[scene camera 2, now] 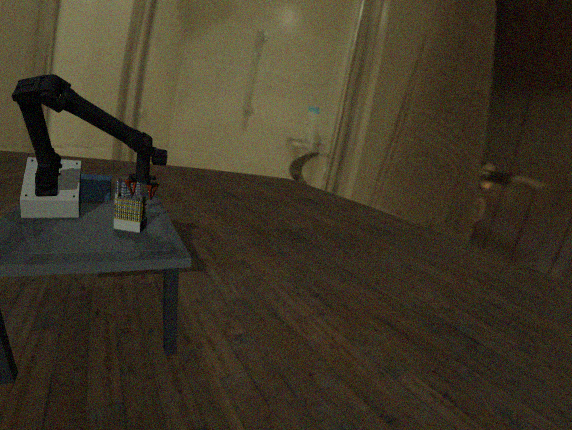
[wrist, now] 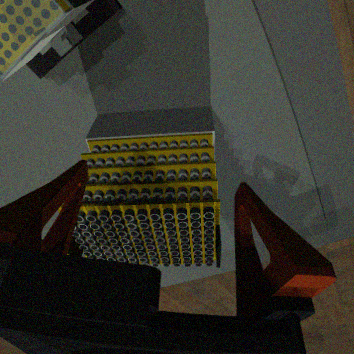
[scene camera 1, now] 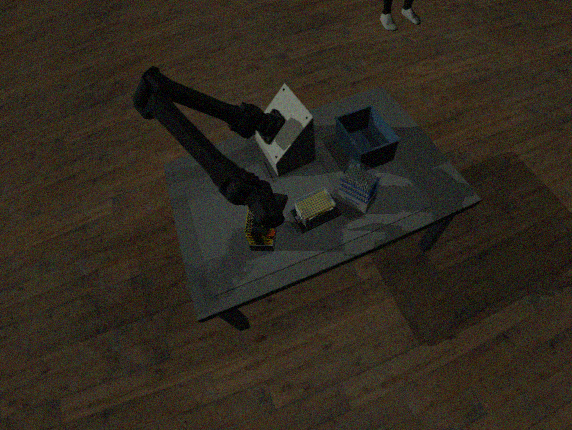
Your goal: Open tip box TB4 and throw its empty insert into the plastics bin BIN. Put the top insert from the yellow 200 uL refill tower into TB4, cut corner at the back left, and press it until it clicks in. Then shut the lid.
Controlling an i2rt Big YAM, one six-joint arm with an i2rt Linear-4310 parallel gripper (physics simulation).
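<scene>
The yellow refill tower (scene camera 1: 260,242) (scene camera 2: 128,211) (wrist: 150,192) stands upright, with several yellow inserts full of tips stacked above a white base. My gripper (scene camera 2: 141,194) (wrist: 163,177) is open and empty at the tower's upper part. In the wrist view the left finger overlaps the tower's left edge, and the right finger stands apart from its right side. In scene camera 1 the arm hides much of the gripper. A tip box (scene camera 1: 315,206) (wrist: 24,31), apparently TB4, shows a yellow holed insert; its lid state is unclear. The blue bin BIN (scene camera 1: 372,140) (scene camera 2: 96,189) stands near the back.
A blue-and-white refill tower (scene camera 1: 359,186) stands between the tip box and the bin. The white sloped arm base (scene camera 1: 295,107) (scene camera 2: 49,207) is behind the tip box. The grey table (scene camera 1: 210,280) (scene camera 2: 95,245) has its front edge beyond the yellow tower.
</scene>
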